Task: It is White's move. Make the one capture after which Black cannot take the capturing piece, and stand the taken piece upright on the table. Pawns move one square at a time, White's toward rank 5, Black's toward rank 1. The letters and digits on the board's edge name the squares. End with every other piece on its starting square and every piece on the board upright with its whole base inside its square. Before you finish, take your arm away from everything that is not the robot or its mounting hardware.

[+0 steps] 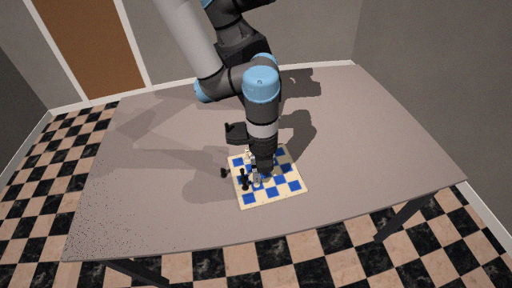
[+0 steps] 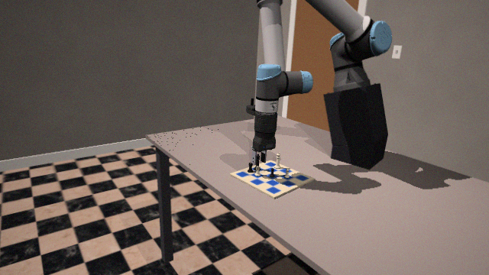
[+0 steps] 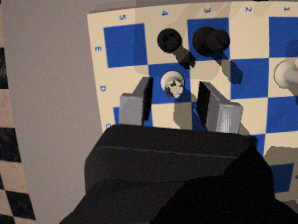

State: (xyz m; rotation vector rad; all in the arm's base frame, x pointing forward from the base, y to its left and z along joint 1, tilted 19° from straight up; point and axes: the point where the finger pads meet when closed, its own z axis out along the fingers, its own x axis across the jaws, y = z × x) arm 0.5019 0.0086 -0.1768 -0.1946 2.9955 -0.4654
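The tall black piece is 20 mm behind my hand, 40 mm to the right of it and 30 mm below it. The rest, counted from my hand: blue-and-cream chessboard (40 mm behind, 30 mm to the left, 70 mm below); then black pawn (40 mm behind, 30 mm to the left, 50 mm below); then tall white piece (110 mm behind, 30 mm to the right, 30 mm below).
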